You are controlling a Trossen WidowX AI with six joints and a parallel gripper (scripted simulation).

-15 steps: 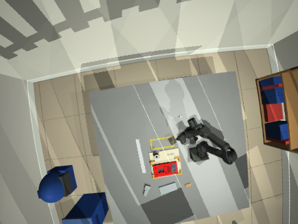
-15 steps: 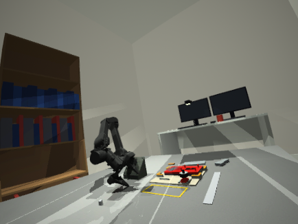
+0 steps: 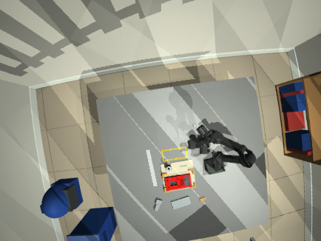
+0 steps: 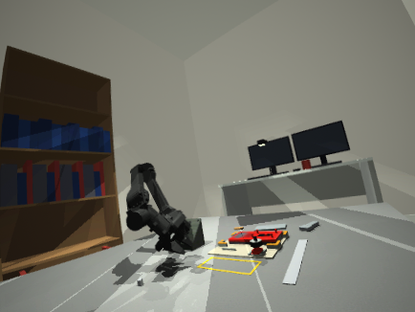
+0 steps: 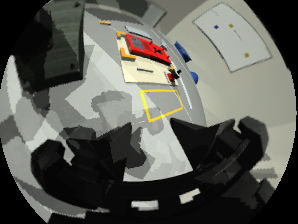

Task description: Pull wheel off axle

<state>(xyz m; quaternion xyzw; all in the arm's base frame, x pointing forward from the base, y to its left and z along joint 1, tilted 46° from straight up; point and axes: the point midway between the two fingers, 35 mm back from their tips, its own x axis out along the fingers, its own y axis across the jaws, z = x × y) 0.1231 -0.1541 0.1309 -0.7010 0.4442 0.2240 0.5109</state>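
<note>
Right now the dark wheel is 21 cm ahead of my gripper tip, 10 cm to the left of it and 1 cm below it.
</note>
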